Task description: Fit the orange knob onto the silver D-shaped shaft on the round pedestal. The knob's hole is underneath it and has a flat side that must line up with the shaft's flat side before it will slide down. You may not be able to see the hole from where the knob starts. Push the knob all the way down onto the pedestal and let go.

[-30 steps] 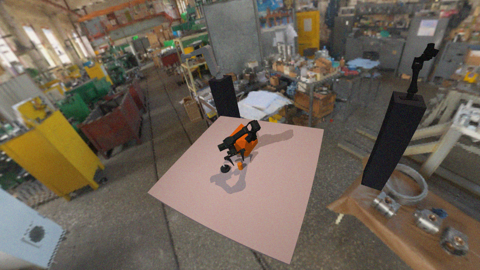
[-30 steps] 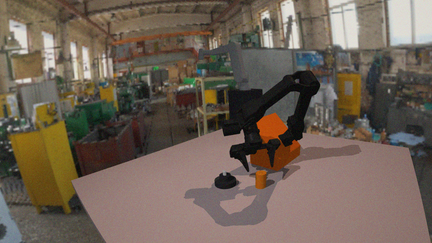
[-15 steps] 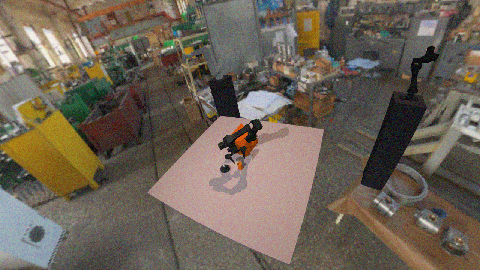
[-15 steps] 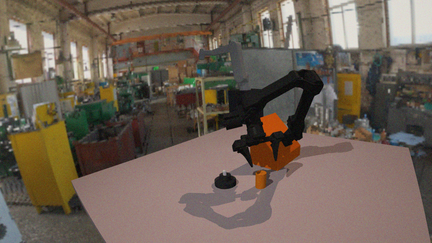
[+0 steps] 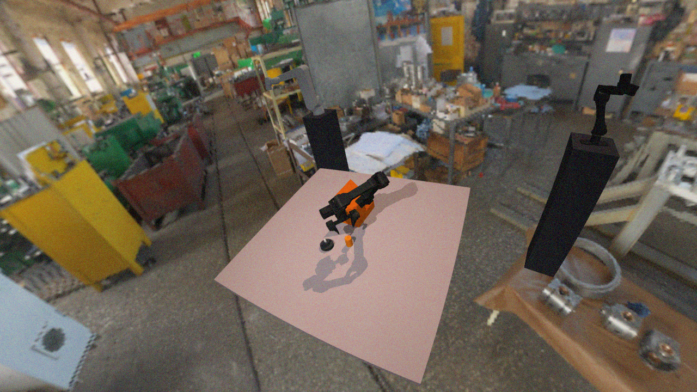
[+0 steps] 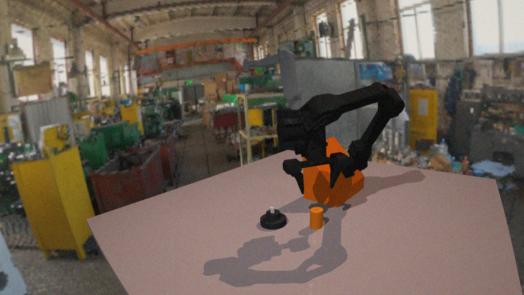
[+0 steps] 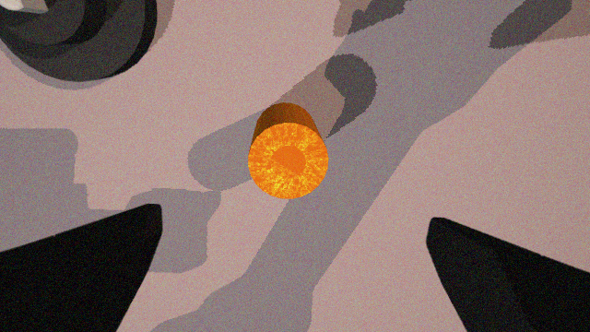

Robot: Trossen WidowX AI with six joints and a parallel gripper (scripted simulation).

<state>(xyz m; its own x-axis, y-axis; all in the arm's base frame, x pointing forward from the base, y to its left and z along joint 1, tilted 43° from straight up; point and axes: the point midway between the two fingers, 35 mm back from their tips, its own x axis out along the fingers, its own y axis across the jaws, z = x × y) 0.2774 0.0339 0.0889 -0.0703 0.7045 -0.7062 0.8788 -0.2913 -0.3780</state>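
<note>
The orange knob lies 80 mm below my gripper tip. Round my gripper tip: black round pedestal: 120 mm to the right, 90 mm below, 80 mm ahead.
</note>
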